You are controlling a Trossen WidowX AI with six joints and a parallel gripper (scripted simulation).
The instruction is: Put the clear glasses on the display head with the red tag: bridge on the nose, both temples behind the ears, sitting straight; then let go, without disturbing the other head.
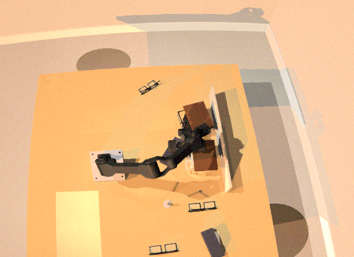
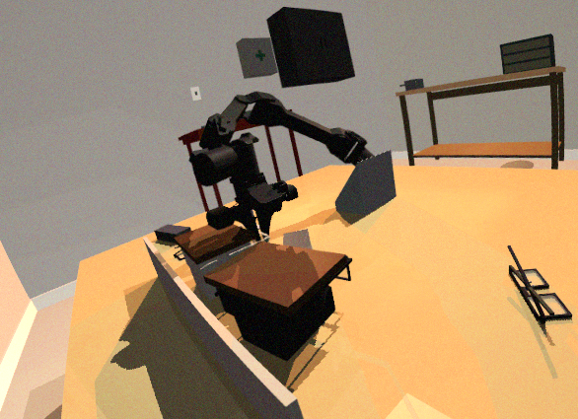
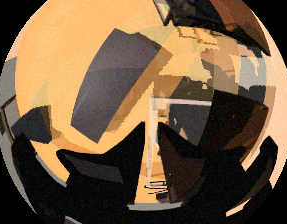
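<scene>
Right now the pale head is 6 cm ahead of my gripper tip and 4 cm to the right of it. Also, from my gripper tip: dark head: 7 cm ahead, 18 cm to the left; white back panel: 20 cm ahead, 7 cm to the left, 1 cm below.
</scene>
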